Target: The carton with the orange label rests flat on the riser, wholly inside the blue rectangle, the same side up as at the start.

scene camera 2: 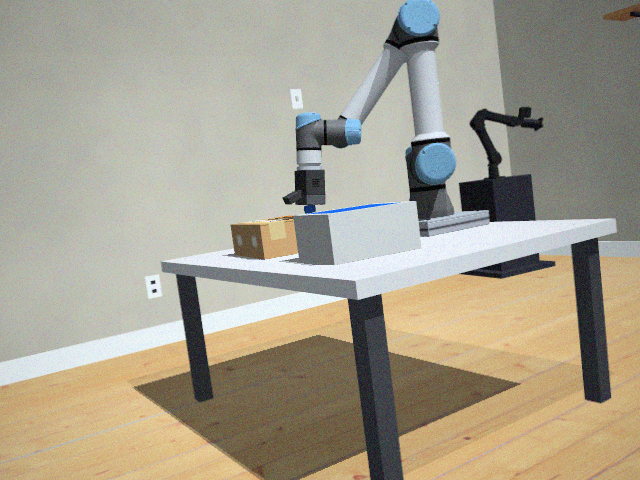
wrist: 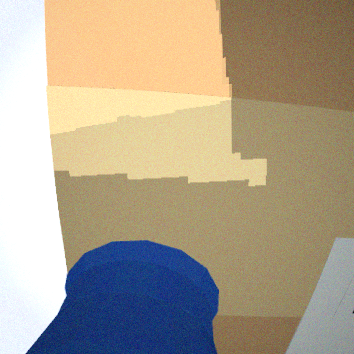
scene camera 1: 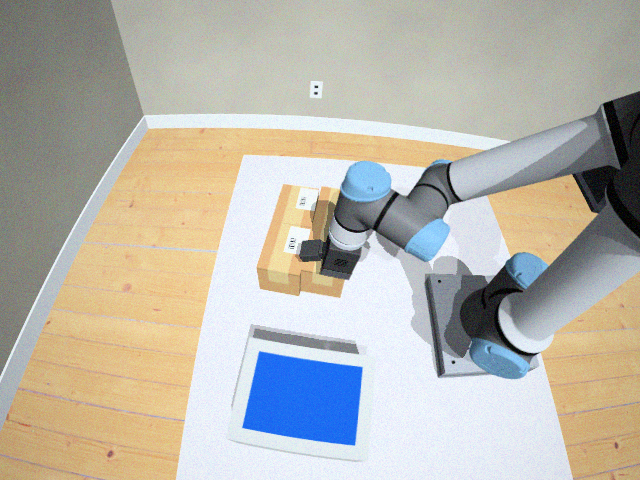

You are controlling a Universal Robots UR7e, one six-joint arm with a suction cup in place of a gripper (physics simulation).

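Pixels of known places: hand, its tool point: (wrist: 145, 262); arm's base, origin of its link: (scene camera 2: 430, 216).
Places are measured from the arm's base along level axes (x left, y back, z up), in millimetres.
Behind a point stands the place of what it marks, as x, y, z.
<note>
The carton with the orange label (scene camera 1: 320, 288) @(-32, -426, -13) (wrist: 150, 210) @(-50, -427, 57) is the right-hand one of two side-by-side cartons on the table in scene camera 1. Its top has pale tape and a white label in the wrist view. The orange label does not show; the arm covers part of the top. My gripper (scene camera 1: 339, 263) @(-48, -404, 44) (scene camera 2: 309, 208) (wrist: 142, 280) has its blue suction cup pressed short against the carton's top, near its front end, and is shut on it. The grey-white riser (scene camera 1: 237, 403) @(288, -538, 75) (scene camera 2: 356, 232) @(354, -475, 22) carries the blue rectangle (scene camera 1: 305, 397) @(252, -419, 75) (scene camera 2: 361, 207) @(271, -406, 75), in front of the cartons.
A second brown carton (scene camera 1: 279, 258) @(-53, -530, 57) (scene camera 2: 248, 240) @(-145, -574, 7) with white barcode labels stands close along the left side of the first. The arm's grey base plate (scene camera 1: 438, 341) @(67, -130, -12) (scene camera 2: 454, 223) @(134, -13, -21) is to the right on the white table (scene camera 1: 403, 428) @(271, -199, -45) (scene camera 2: 516, 242) @(547, -163, -46). A black arm on a pedestal (scene camera 2: 496, 198) stands behind.
</note>
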